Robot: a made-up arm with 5 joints.
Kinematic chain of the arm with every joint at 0, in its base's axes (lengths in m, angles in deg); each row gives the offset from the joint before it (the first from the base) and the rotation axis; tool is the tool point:
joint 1: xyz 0 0 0.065 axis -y
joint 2: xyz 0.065 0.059 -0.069 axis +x
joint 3: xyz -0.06 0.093 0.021 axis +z
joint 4: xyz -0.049 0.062 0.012 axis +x
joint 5: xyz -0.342 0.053 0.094 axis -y
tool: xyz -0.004 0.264 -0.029
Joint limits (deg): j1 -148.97..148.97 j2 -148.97..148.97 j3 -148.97..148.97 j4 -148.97..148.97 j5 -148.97..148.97
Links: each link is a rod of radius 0.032 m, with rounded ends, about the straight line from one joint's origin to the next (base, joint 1, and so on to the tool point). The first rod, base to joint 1, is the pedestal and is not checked.
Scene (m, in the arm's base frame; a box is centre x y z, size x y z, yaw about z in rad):
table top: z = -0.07
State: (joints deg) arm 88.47 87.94 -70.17 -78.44 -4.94
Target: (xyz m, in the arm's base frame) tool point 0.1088 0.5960 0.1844
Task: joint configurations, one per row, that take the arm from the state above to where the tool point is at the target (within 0.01 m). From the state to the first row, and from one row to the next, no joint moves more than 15 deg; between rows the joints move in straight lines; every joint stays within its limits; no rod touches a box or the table.
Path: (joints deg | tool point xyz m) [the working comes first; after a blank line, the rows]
Joints at the target: 55.55 37.58 -102.13 -99.21 18.36
Straight joint move there: clear.

1: 80.24 75.35 -78.16 -83.63 0.88 | -0.3380 0.4545 0.2067
2: 72.01 62.76 -86.15 -88.82 6.71 | -0.1935 0.5358 0.2452
3: 63.78 50.17 -94.14 -94.01 12.53 | -0.0380 0.5830 0.2367
4: 55.55 37.58 -102.13 -99.21 18.36 | 0.1088 0.5960 0.1844

